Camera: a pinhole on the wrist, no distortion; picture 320 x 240 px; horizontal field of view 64.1 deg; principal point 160.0 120.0 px. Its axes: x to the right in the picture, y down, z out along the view. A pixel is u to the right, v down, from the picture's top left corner.
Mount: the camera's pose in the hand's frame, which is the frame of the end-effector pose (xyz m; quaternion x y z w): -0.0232 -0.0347 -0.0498 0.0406 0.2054 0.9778 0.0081
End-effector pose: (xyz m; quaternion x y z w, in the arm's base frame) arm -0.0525 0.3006 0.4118 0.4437 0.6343 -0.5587 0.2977
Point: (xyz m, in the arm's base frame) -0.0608 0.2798 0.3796
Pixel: 40.9 99.8
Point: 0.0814 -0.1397 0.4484
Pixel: 274.7 147.2
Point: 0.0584 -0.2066 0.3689
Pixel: 229.8 151.8
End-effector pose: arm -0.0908 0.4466 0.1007 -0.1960 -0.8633 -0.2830 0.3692
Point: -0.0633 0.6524 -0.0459
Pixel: 251.6 81.1
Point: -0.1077 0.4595 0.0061
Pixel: 264.1 228.5
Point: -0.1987 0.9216 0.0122
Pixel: 139.7 74.6
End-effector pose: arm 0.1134 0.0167 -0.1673 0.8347 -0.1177 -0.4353 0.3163
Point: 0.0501 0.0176 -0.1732
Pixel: 208.5 165.0
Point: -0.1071 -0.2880 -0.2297
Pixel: 136.5 96.0
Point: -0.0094 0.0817 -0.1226
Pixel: outside the picture
